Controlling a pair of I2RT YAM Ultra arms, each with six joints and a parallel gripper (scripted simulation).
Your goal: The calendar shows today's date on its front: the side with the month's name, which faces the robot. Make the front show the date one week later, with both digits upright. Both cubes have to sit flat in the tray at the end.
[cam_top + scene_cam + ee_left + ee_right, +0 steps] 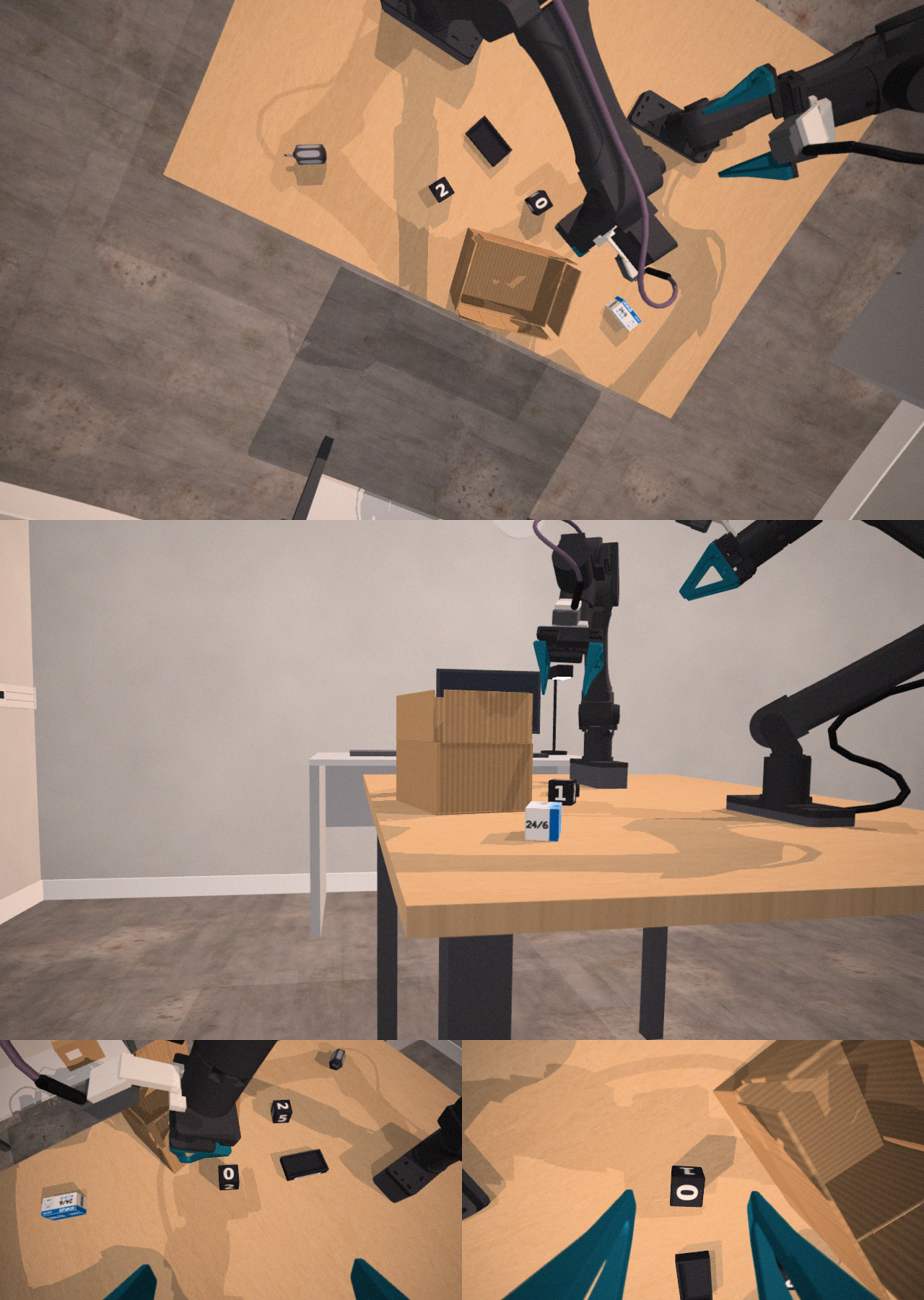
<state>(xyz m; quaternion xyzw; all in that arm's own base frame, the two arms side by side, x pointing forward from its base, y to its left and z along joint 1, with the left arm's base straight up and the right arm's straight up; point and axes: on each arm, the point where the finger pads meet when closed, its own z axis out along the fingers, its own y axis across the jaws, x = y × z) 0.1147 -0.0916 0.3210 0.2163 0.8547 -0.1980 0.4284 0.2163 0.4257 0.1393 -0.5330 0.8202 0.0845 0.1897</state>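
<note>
The black calendar tray is 200 mm to the right of my right hand, 180 mm below it and 110 mm behind it. From my right hand the other things lie so: staples box: 240 mm to the left, 170 mm below, 140 mm ahead.
</note>
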